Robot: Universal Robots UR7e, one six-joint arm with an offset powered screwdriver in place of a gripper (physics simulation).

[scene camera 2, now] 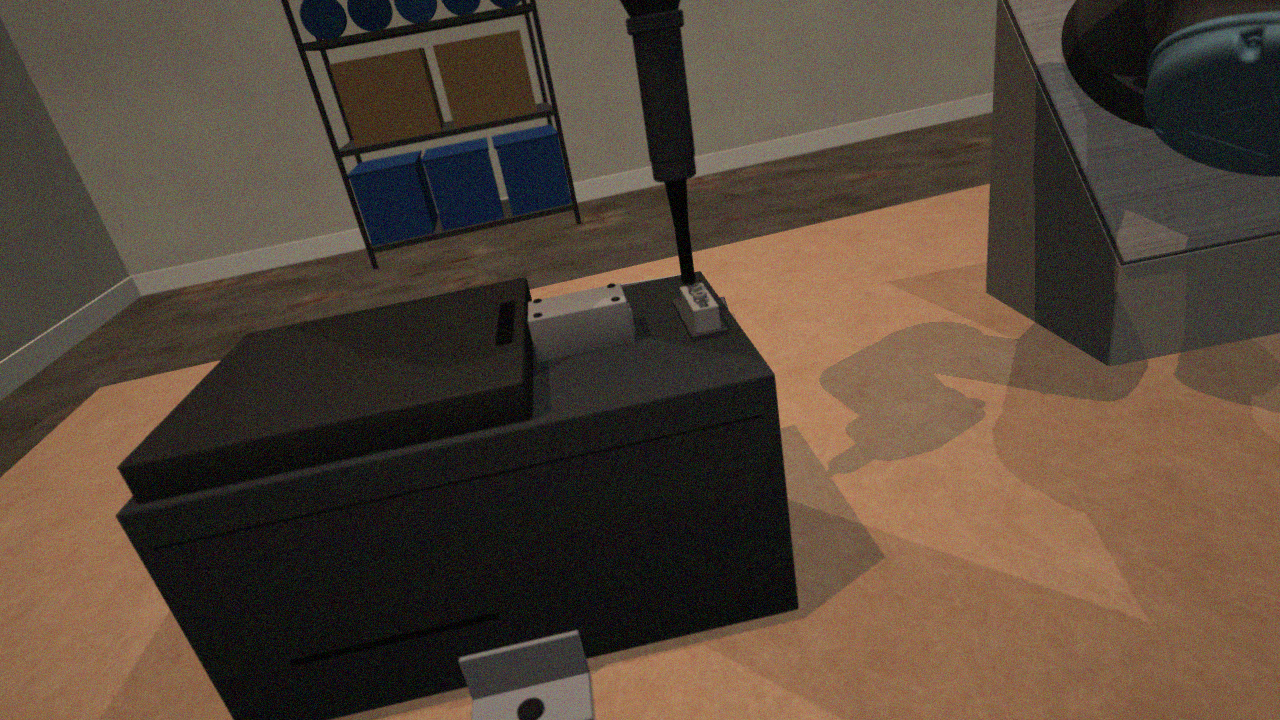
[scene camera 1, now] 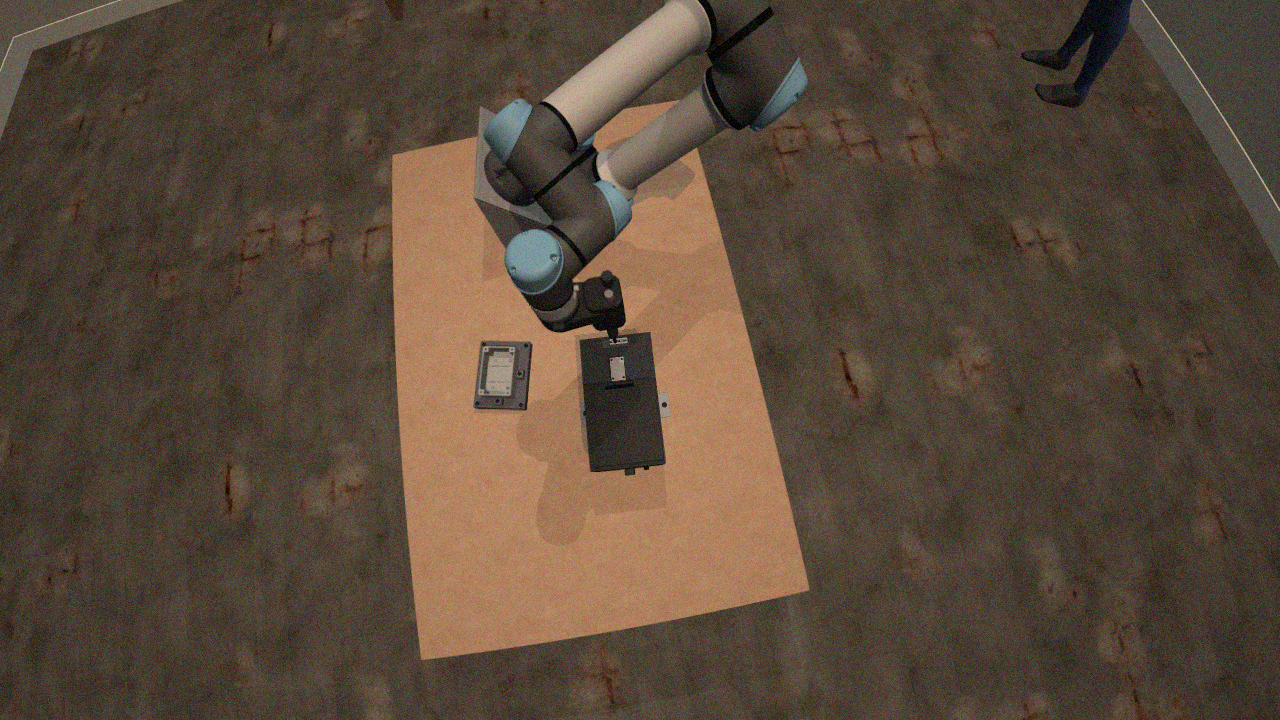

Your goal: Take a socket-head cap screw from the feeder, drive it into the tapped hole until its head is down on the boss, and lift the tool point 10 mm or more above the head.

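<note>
The black screw feeder (scene camera 1: 623, 429) (scene camera 2: 465, 537) stands on the table. A small light block (scene camera 2: 703, 319) sits at one end of its top. My screwdriver (scene camera 1: 614, 336) (scene camera 2: 688, 279) points down, slightly tilted in the scene camera 2 view, with its thin tip at the far end of this block. Whether the tip touches a screw, or a screw is on the tip, is too small to tell. A dark grey plate (scene camera 1: 524, 390) with a light rectangular part (scene camera 1: 498, 371) lies left of the feeder in the scene camera 1 view. Its tapped hole and boss cannot be clearly made out.
A light box (scene camera 2: 581, 322) stands on the feeder top near the block. A bracket (scene camera 1: 664, 405) (scene camera 2: 528, 667) juts from the feeder's side. A grey pedestal (scene camera 2: 1056, 197) stands by the arm's base. A shelf rack (scene camera 2: 354, 213) stands at the wall. A person's legs (scene camera 1: 1096, 35) show on the floor.
</note>
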